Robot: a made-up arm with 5 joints.
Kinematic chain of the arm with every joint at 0, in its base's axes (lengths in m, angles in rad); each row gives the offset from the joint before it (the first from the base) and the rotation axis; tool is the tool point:
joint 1: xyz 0 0 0.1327 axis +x
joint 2: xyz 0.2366 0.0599 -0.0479 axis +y
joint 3: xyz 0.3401 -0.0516 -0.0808 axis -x
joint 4: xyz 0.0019 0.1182 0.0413 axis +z
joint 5: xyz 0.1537 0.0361 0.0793 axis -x
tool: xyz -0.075 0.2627 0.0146
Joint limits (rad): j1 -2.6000..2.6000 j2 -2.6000..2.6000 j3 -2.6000..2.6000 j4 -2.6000..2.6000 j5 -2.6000..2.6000
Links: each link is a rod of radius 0.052 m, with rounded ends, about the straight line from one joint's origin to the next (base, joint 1, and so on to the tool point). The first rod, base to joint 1, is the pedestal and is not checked.
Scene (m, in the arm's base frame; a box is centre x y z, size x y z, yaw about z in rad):
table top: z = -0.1
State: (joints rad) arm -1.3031 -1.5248 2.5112 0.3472 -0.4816
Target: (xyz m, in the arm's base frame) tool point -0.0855 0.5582 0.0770
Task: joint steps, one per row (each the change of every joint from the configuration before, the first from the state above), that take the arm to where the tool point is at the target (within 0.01 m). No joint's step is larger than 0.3 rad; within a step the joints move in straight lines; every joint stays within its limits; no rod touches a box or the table.
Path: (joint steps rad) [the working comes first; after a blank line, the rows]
Joints at the target: -0.9083 -2.6000 1.3679 -0.6283 -0.9485
Straight joint move there: clear.

1: 0.0987 -0.2688 -0.2858 -0.2439 -0.1167
2: 0.0987 -0.2688 -0.2859 -0.2439 -0.1168
3: 0.0987 -0.2688 -0.2858 -0.2438 -0.1167
4: 0.0987 -0.2688 -0.2858 -0.2439 -0.1167

